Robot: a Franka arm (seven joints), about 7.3 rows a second.
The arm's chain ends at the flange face. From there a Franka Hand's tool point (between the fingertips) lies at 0.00 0.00 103.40 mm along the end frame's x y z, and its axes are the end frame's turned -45 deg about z.
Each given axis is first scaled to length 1.
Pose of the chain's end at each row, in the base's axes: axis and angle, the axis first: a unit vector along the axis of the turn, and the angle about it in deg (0 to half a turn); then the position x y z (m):
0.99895 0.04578 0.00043 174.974 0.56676 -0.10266 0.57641
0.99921 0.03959 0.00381 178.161 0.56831 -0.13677 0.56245
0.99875 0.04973 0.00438 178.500 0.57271 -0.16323 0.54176
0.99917 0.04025 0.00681 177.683 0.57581 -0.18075 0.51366
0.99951 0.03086 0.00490 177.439 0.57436 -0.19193 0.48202
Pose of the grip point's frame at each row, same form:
0.90527 0.42452 -0.01640 175.338 0.56726 -0.11171 0.47341
0.90800 0.41896 -0.00262 178.134 0.56923 -0.14005 0.45911
0.90370 0.42815 -0.00096 178.422 0.57375 -0.16589 0.43840
0.90773 0.41956 -0.00145 177.561 0.57738 -0.18487 0.41035
0.91162 0.41101 -0.00403 177.419 0.57551 -0.19652 0.37873

